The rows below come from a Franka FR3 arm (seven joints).
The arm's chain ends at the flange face. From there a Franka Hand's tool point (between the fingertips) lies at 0.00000 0.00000 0.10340 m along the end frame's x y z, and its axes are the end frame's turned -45 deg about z.
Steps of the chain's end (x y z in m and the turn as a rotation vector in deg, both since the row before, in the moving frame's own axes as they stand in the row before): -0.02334 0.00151 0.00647 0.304 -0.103 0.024; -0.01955 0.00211 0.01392 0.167 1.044 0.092
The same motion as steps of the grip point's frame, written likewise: -0.01732 -0.01596 0.00647 0.288 0.142 0.024; -0.01377 -0.01121 0.01390 -0.620 0.856 0.092
